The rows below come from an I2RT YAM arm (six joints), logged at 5 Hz.
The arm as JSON. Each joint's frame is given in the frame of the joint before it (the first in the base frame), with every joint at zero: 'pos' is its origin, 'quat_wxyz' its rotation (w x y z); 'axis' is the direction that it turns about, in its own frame. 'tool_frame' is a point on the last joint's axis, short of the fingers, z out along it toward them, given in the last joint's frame.
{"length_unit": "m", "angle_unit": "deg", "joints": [
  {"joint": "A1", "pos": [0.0, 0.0, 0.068], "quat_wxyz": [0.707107, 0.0, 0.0, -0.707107], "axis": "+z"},
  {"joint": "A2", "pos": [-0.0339, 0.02, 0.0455], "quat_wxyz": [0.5, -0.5, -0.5, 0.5], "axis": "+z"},
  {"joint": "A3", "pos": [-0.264, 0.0, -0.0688], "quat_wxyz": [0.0, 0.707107, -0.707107, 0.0], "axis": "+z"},
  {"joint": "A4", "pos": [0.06, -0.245, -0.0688], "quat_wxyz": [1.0, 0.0, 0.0, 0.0], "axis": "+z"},
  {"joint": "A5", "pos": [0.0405, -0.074, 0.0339], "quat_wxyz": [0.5, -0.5, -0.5, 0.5], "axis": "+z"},
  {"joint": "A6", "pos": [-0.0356, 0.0, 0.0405], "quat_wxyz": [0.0, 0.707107, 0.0, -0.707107], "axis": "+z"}
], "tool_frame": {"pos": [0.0, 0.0, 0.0], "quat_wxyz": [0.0, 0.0, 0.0, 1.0]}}
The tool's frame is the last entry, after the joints.
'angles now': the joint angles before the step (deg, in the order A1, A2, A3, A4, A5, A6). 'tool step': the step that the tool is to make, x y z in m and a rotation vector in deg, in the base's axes. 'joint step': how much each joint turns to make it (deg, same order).
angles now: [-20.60 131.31 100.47 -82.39 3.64 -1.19]
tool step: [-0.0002 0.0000 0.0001 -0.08 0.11 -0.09]
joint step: [0.00 -0.01 -0.01 -0.08 0.07 0.12]
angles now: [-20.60 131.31 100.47 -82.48 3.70 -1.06]
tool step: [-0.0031 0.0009 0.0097 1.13 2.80 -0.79]
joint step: [-0.07 0.00 1.71 -4.77 -0.37 0.62]
